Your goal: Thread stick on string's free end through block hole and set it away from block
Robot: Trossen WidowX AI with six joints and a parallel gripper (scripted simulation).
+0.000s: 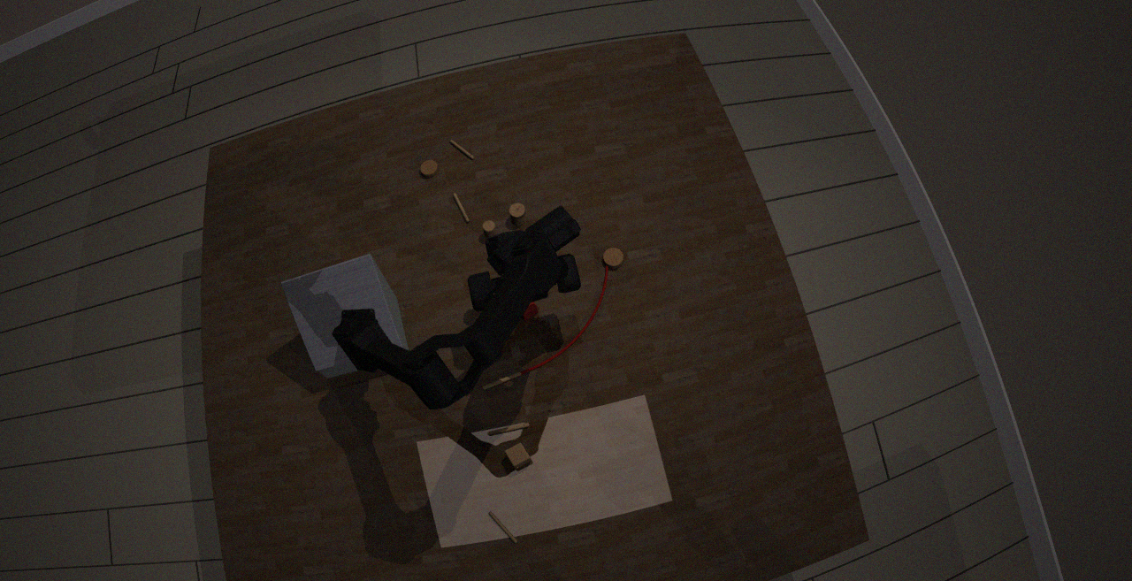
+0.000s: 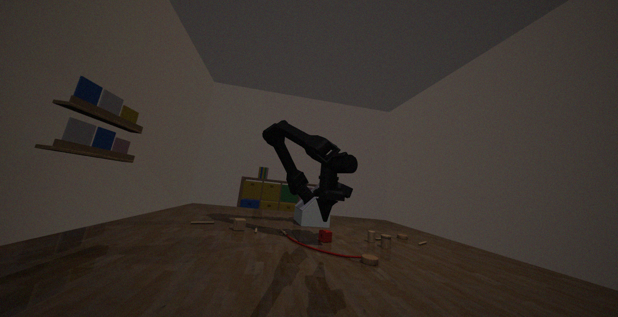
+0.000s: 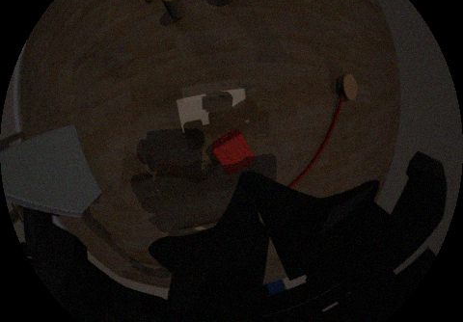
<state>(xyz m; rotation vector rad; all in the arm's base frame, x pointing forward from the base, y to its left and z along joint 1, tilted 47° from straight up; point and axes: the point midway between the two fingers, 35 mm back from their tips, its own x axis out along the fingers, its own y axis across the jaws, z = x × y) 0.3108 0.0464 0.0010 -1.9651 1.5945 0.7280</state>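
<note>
My gripper tip is 4 cm above the red cube, 1 cm to the right of it and 1 cm past it. Also, from my gripper tip: small wooden block 28 cm to the right, 5 cm behind, 4 cm below.
</note>
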